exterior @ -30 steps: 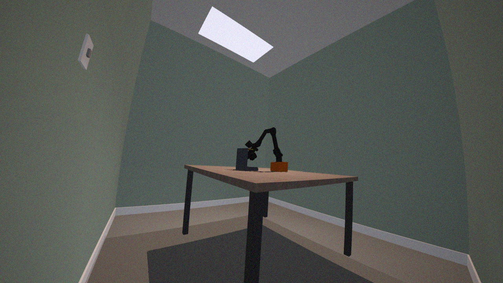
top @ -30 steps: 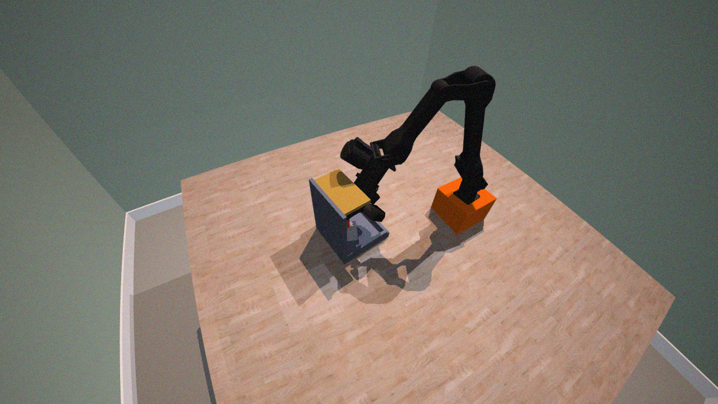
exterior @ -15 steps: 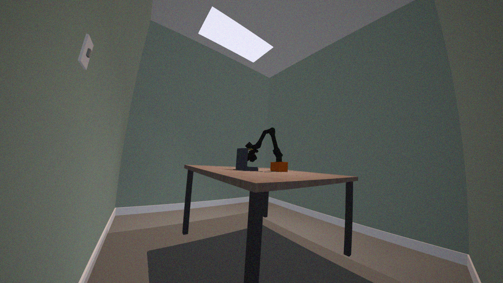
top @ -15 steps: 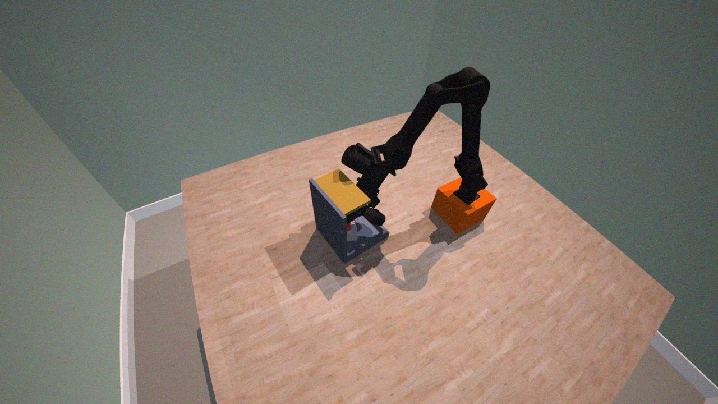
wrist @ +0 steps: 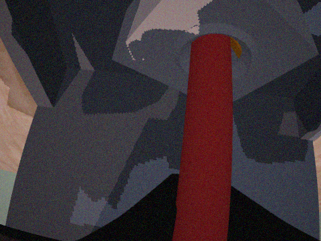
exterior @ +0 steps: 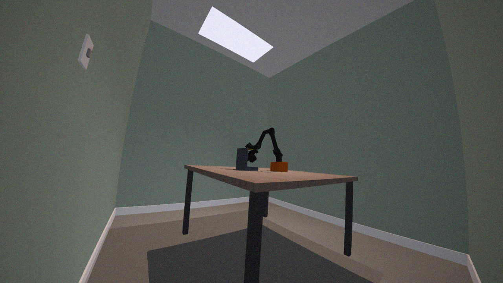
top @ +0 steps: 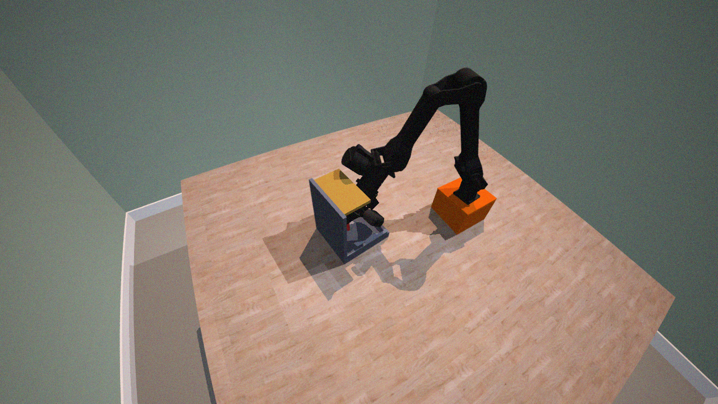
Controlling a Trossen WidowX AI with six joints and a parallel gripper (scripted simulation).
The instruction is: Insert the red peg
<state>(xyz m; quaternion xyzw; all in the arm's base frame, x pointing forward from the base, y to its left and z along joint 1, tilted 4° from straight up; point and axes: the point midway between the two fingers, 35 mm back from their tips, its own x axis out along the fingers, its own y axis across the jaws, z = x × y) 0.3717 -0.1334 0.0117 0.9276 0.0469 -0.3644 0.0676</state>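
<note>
The yellow roof lies 14 cm above my gripper tip and 1 cm behind it. The rest, counted from my gripper tip: red peg: 3 cm behind, 1 cm below.
</note>
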